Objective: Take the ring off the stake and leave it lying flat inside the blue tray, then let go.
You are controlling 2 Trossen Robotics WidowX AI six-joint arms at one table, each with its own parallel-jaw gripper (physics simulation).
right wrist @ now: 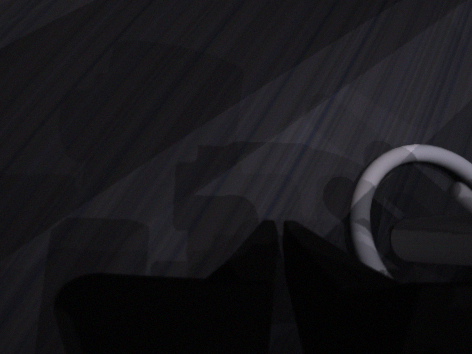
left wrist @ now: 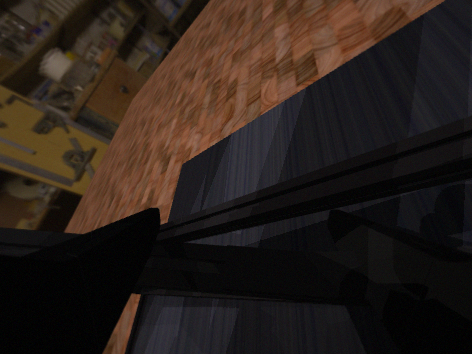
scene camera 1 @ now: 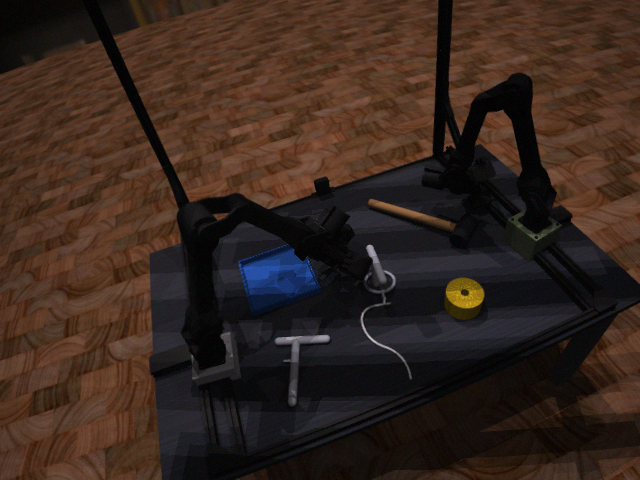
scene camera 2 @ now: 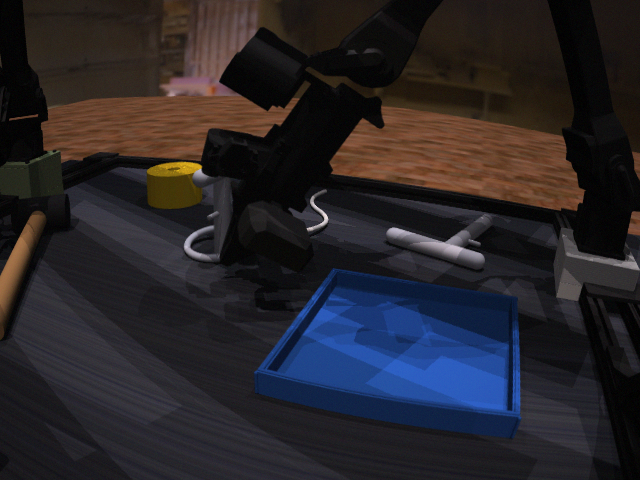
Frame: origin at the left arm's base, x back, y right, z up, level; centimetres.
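Seen in the pictures: left gripper, between the fingertips: [left wrist: 245, 217]; right gripper, between the fingertips: [right wrist: 277, 231] [scene camera 2: 223, 262]; left arm's base, origin of its link: [scene camera 1: 534, 222] [scene camera 2: 25, 157]; right arm's base, origin of its link: [scene camera 1: 211, 354] [scene camera 2: 598, 246].
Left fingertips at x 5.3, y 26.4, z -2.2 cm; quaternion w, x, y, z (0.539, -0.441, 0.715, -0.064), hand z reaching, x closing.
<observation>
Pixels of each thing's top centre, then the offset from my left fingertips to it. "spot": a spot on its surface instead.
- pale ring, centre of its top: [scene camera 2: 225, 221] [scene camera 1: 380, 280] dy -16.0, dx -48.0, dz -2.7 cm
- white stake, centre of its top: [scene camera 2: 229, 158] [scene camera 1: 376, 261] dy -15.5, dx -48.6, dz +5.0 cm
- blue tray, centre of its top: [scene camera 2: 412, 330] [scene camera 1: 277, 273] dy +2.7, dx -69.6, dz -3.5 cm
- wooden-handled hammer, centre of its top: [scene camera 2: 18, 231] [scene camera 1: 418, 209] dy -1.9, dx -25.1, dz -0.8 cm
- yellow roll, centre of its top: [scene camera 2: 174, 168] [scene camera 1: 464, 292] dy -31.7, dx -34.0, dz -0.8 cm
- white rope, a spot on its surface: [scene camera 2: 319, 213] [scene camera 1: 380, 343] spot: dy -29.7, dx -57.1, dz -5.5 cm
- white T-shaped tool, centre of its top: [scene camera 2: 459, 224] [scene camera 1: 299, 367] dy -25.9, dx -76.3, dz -3.8 cm
The pale ring [scene camera 1: 388, 287] [scene camera 2: 193, 250] [right wrist: 363, 207] lies on the table around the foot of the white stake [scene camera 1: 375, 265] [scene camera 2: 221, 210]. My right gripper [scene camera 1: 355, 267] [scene camera 2: 277, 243] [right wrist: 277, 231] is low on the table just beside the ring, on the tray side. Its fingers are shut together with nothing between them, and the ring lies off to their side. The blue tray [scene camera 1: 245, 286] [scene camera 2: 385, 410] is empty and lies behind the right gripper. My left gripper [scene camera 1: 436, 178] is open and empty, folded back at the far right corner.
A wooden-handled hammer [scene camera 1: 413, 216] lies at the back right. A yellow roll [scene camera 1: 464, 297] [scene camera 2: 172, 185] stands at the right. A white rope [scene camera 1: 377, 335] [scene camera 2: 318, 214] trails from the stake toward the front edge. A white T-shaped tool [scene camera 1: 295, 357] [scene camera 2: 434, 248] lies in front of the tray.
</observation>
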